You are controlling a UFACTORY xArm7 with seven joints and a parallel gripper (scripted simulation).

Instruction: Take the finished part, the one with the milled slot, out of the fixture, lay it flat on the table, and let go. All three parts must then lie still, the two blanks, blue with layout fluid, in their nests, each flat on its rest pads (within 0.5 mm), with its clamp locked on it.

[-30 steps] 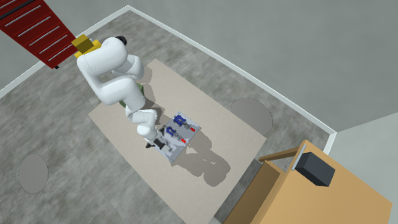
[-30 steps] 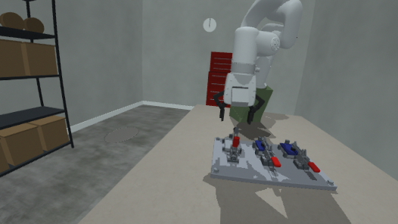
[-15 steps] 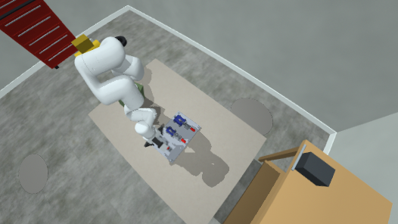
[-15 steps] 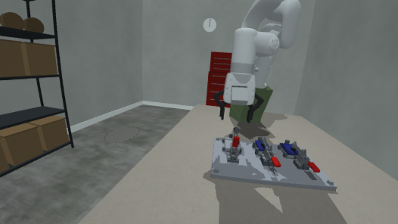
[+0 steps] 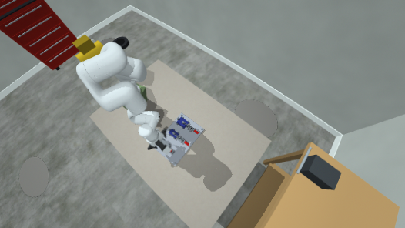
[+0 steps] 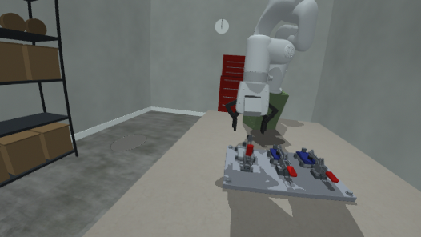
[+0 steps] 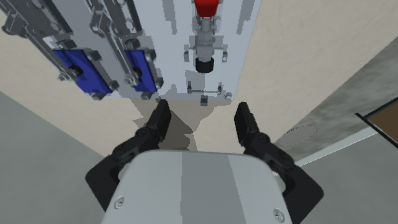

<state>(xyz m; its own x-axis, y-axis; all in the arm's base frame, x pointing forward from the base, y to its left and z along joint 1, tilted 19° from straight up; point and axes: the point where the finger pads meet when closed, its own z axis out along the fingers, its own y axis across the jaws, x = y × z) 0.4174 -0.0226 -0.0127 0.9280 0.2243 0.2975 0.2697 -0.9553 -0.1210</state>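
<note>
Right now the finished grey part is 1 cm behind my hand and 9 cm below it. Round my hand: grey fixture plate (2 cm ahead, 12 cm to the left, 11 cm below).
</note>
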